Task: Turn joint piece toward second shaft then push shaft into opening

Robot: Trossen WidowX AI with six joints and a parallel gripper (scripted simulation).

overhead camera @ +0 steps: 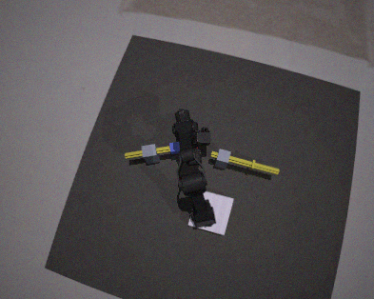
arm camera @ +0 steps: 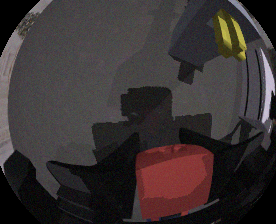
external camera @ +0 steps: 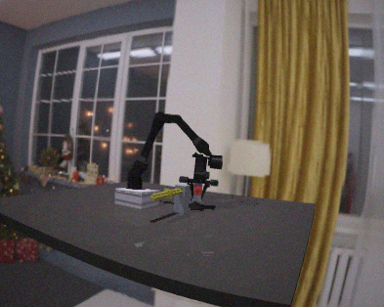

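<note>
My gripper tip is 40 mm below the red joint piece and 20 mm to the right of it.
</note>
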